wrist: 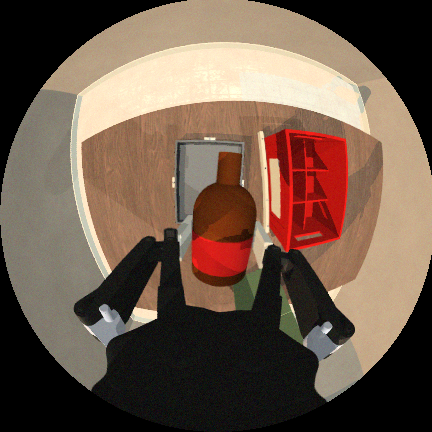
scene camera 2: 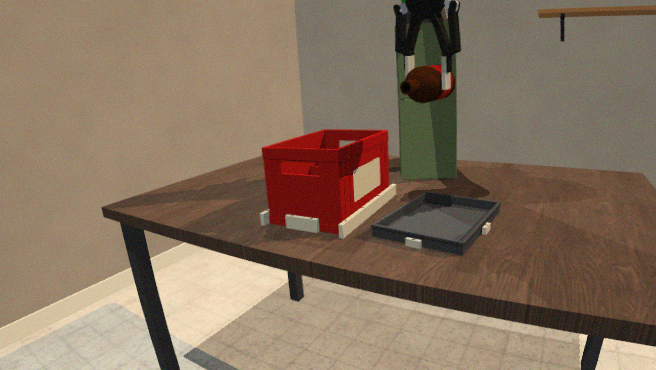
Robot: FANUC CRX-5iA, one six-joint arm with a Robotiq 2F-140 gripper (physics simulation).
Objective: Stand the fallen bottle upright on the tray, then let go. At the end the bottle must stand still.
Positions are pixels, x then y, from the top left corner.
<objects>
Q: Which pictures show the red crate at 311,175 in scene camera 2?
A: The wrist view and scene camera 2: all of them.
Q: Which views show my gripper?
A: The wrist view and scene camera 2: all of them.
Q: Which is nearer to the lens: the brown bottle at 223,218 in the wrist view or the red crate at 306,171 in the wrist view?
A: The brown bottle.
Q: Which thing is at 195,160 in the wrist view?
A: A dark grey tray.
</objects>
